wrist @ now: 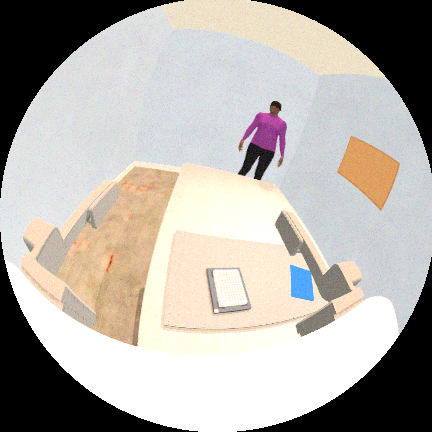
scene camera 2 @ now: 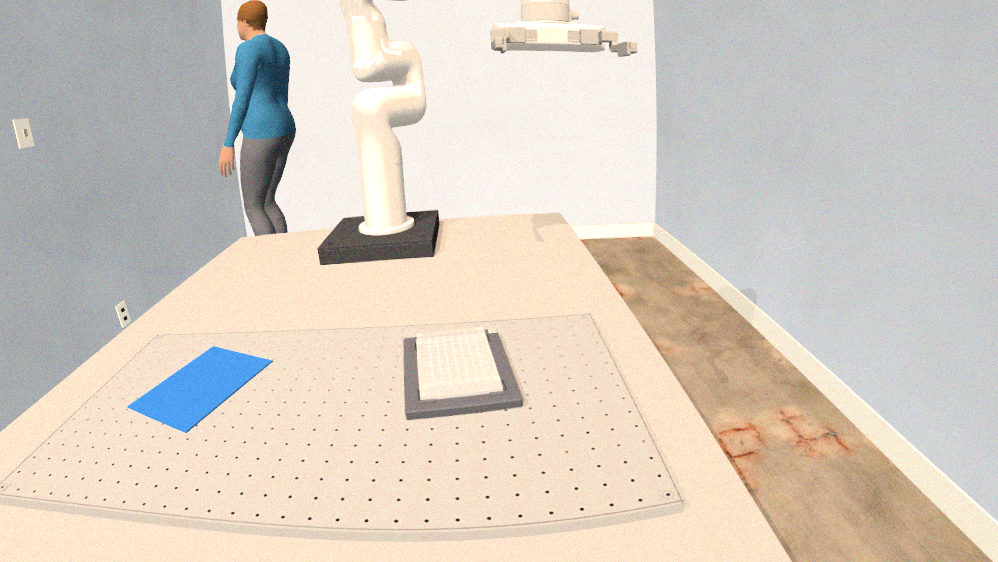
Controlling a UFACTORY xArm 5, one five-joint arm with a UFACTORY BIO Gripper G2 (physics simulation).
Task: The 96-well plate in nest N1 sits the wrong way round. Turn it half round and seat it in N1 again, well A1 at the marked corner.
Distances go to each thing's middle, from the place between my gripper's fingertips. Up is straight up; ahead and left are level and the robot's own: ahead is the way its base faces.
I see the white 96-well plate (scene camera 2: 454, 363) 12 cm ahead of my hand, 15 cm to the right of it and 35 cm below it. From my hand the other things lie so: dark grey nest (scene camera 2: 480, 403) (12 cm ahead, 15 cm to the right, 36 cm below); blue sheet (scene camera 2: 181, 401) (16 cm ahead, 48 cm to the right, 37 cm below).
